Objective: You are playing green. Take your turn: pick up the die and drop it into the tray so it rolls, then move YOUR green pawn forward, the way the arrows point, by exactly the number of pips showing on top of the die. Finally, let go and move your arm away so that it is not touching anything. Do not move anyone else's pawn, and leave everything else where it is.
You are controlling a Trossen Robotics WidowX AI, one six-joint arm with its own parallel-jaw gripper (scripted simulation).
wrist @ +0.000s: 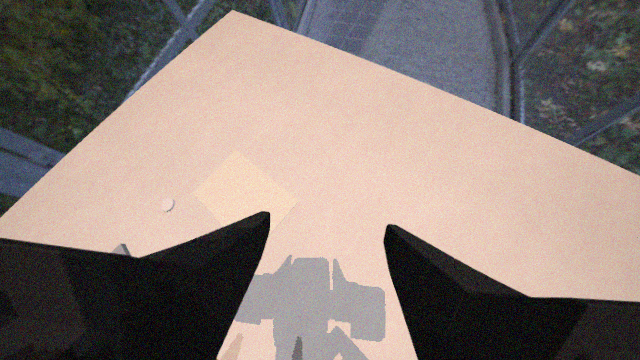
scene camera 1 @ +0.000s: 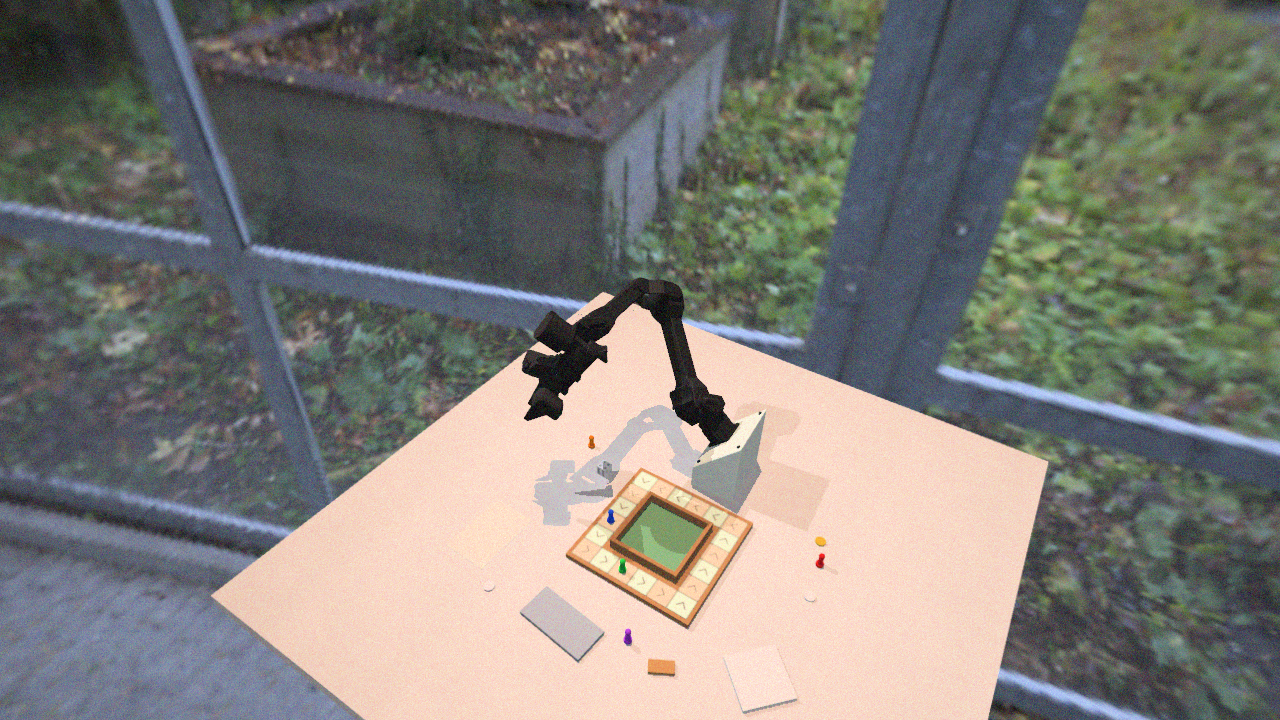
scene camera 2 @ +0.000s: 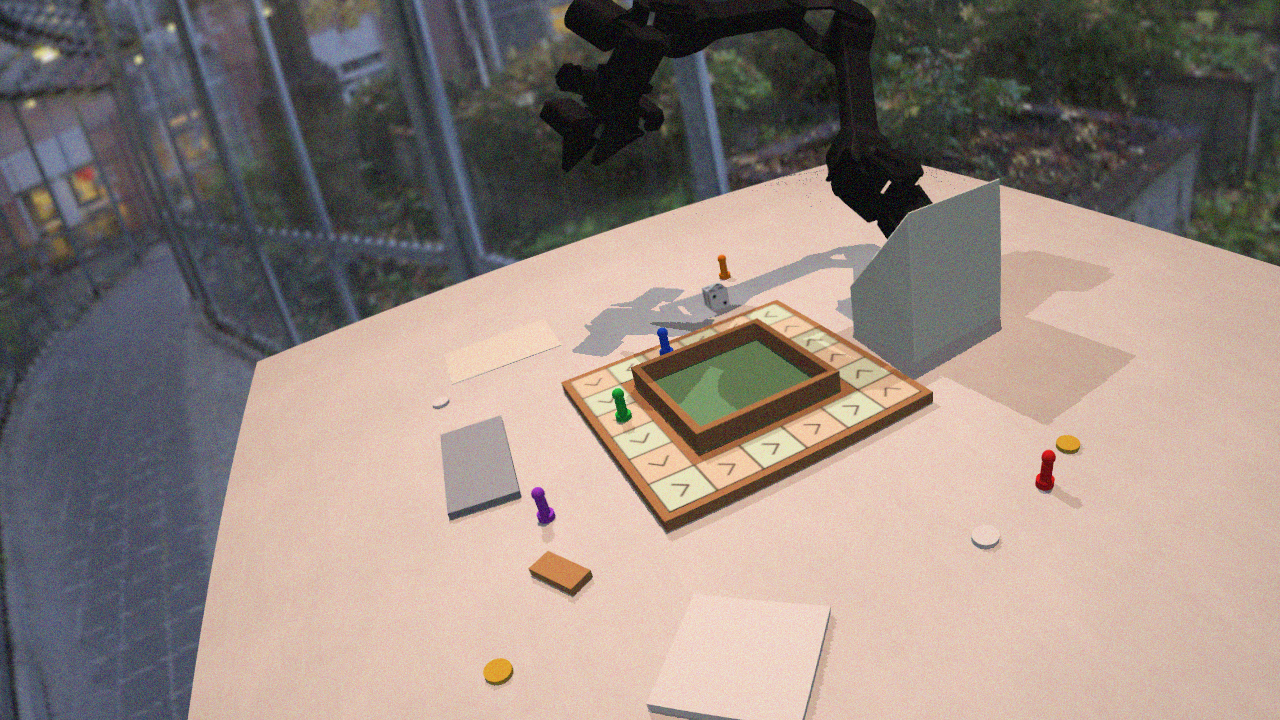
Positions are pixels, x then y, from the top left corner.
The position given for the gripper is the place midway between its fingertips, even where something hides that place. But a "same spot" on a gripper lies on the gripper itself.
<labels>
gripper: wrist 327, 226; scene camera 1; scene camera 2
same spot on gripper: [scene camera 1: 533, 413] = [scene camera 2: 568, 153]
</labels>
